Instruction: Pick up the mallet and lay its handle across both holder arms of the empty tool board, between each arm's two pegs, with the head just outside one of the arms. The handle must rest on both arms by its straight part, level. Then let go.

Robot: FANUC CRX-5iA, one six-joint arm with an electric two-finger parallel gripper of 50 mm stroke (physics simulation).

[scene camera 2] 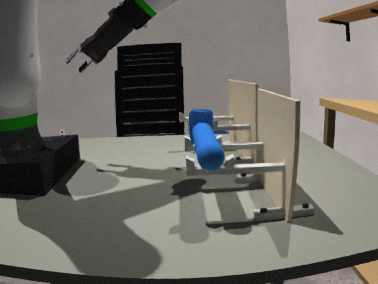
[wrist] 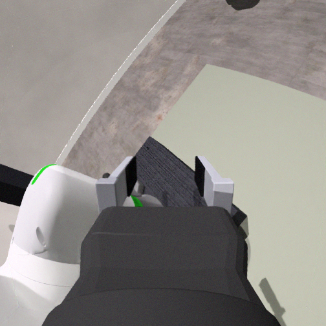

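Where they show: gripper, fingertip midpoint: [scene camera 2: 73, 66]; arm's base, origin of the base link: [scene camera 2: 19, 149].
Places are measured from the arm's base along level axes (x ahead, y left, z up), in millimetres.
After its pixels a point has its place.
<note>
The blue mallet [scene camera 2: 207, 144] @(y -205, x 487, z 58 mm) lies on the near tool board [scene camera 2: 280, 142] @(y -151, x 613, z 48 mm). Its handle spans both holder arms, the near arm [scene camera 2: 257, 168] @(y -190, x 567, z 15 mm) and the far arm [scene camera 2: 244, 145] @(y -34, x 561, z 16 mm), and sits between upturned pegs. It looks about level, though this end-on view foreshortens it. The mallet's head [scene camera 2: 201, 118] @(y -8, x 474, z 67 mm) is at the back, beyond the far arm; its exact gap to that arm is hidden. My gripper [scene camera 2: 74, 65] @(y 177, x 105, z 204 mm) [wrist: 165, 168] is open and empty, high up at the left, well away from the mallet. The mallet does not show in the wrist view.
A second board [scene camera 2: 242, 102] @(y 215, x 582, z 78 mm) with its own arms stands behind, with a partly hidden blue item [scene camera 2: 222, 132] @(y 130, x 523, z 16 mm) near it. The black robot base [scene camera 2: 55, 162] @(y -37, x 135, z -22 mm) [wrist: 162, 172] is on the table [scene camera 2: 150, 250] @(y -307, x 409, z -70 mm) [wrist: 260, 135] at the left. A black cabinet [scene camera 2: 150, 90] stands behind; a wooden bench [scene camera 2: 350, 107] is at the right.
</note>
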